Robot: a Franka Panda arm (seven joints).
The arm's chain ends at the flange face. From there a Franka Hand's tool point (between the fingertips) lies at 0.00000 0.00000 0.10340 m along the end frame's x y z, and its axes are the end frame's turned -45 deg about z.
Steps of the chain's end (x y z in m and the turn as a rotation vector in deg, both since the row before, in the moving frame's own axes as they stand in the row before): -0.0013 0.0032 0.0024 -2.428 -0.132 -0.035; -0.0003 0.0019 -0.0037 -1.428 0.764 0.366; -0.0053 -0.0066 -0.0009 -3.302 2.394 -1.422; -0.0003 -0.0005 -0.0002 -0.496 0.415 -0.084; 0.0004 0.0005 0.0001 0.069 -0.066 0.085; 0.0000 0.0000 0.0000 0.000 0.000 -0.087; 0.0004 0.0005 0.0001 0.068 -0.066 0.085
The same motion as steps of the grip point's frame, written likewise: -0.0064 0.0043 0.0023 -1.624 -1.810 -0.035; -0.0024 0.0039 -0.0037 -1.550 -0.470 0.366; -0.0001 -0.0011 -0.0012 -4.028 -0.642 -1.422; 0.0000 0.0006 -0.0002 -0.644 -0.057 -0.084; -0.0001 0.0005 0.0001 0.095 0.002 0.085; 0.0000 0.0000 0.0000 0.000 0.000 -0.087; -0.0001 0.0005 0.0001 0.095 0.001 0.085
